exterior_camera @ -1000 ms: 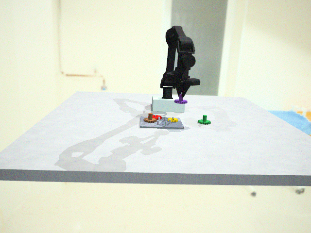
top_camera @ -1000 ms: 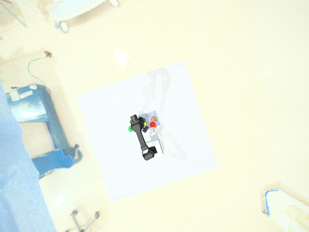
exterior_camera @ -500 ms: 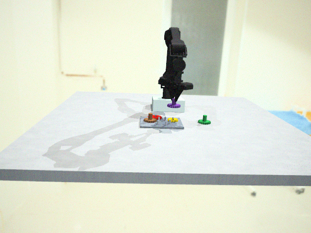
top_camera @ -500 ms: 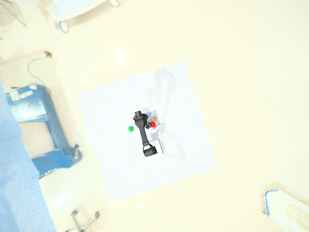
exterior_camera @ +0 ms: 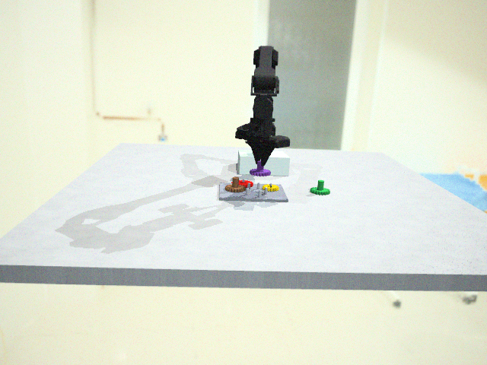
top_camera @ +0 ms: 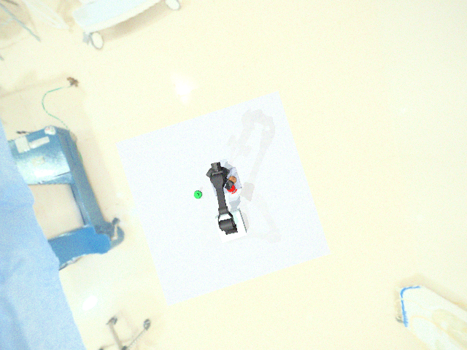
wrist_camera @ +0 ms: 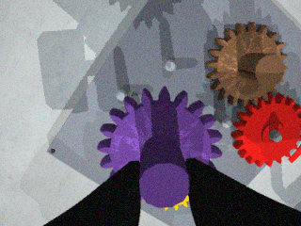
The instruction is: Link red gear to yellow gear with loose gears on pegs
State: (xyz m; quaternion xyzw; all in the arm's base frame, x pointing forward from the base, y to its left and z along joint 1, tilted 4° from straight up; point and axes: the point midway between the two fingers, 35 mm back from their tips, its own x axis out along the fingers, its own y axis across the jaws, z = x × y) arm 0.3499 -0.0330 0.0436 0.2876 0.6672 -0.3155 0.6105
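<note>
The grey board lies 10 cm below my gripper tip, 3 cm behind it and 2 cm to the right of it. Also, from my gripper tip: brown gear 8 cm below, 7 cm to the right, 3 cm behind; then purple gear 1 cm below; then yellow gear 8 cm below, 5 cm behind, 4 cm to the left.
</note>
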